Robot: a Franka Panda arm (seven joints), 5 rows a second.
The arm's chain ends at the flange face. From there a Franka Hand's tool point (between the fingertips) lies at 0.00 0.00 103.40 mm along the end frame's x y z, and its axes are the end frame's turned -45 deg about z.
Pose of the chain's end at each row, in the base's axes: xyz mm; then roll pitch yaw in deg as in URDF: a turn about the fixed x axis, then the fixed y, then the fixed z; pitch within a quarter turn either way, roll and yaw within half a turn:
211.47 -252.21 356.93 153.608 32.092 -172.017
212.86 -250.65 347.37 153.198 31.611 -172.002
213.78 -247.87 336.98 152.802 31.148 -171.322
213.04 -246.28 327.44 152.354 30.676 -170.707
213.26 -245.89 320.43 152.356 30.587 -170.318
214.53 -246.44 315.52 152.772 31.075 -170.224
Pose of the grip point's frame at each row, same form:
253.82 -199.86 278.46 -171.798 39.938 -116.316
254.28 -197.75 268.77 -172.572 39.953 -116.582
253.67 -193.97 258.27 -173.320 39.967 -116.176
251.41 -191.39 248.66 -174.113 40.012 -115.840
251.14 -190.76 241.58 -174.206 39.959 -115.512
253.27 -191.76 236.77 -173.417 39.947 -115.125

